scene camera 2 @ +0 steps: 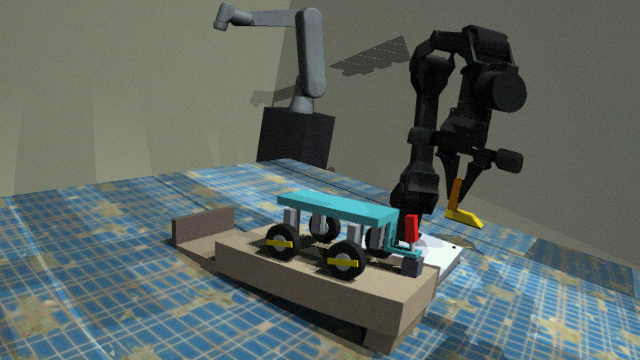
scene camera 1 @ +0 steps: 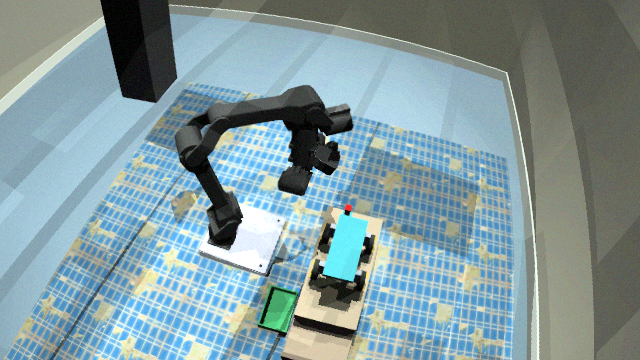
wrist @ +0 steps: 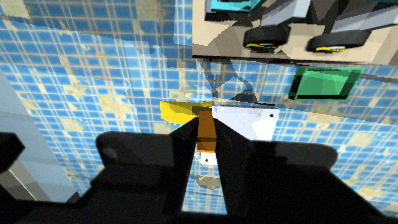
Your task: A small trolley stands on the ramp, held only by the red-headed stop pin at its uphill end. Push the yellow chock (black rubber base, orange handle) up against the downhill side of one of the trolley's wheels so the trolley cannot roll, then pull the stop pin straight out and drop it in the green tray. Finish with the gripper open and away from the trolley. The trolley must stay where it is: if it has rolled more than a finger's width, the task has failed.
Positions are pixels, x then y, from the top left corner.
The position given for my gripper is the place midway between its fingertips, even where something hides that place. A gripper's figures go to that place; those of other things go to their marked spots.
Labels:
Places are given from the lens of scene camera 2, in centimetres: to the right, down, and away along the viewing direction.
my gripper (scene camera 2: 454, 200): 22, 3, 66
yellow chock (scene camera 2: 452, 212): 21, 5, 66
trolley (scene camera 2: 345, 259): 3, 10, 54
dark end wall (scene camera 2: 190, 227): -23, 8, 73
The marked spots on the trolley and the yellow chock are 22 cm apart.

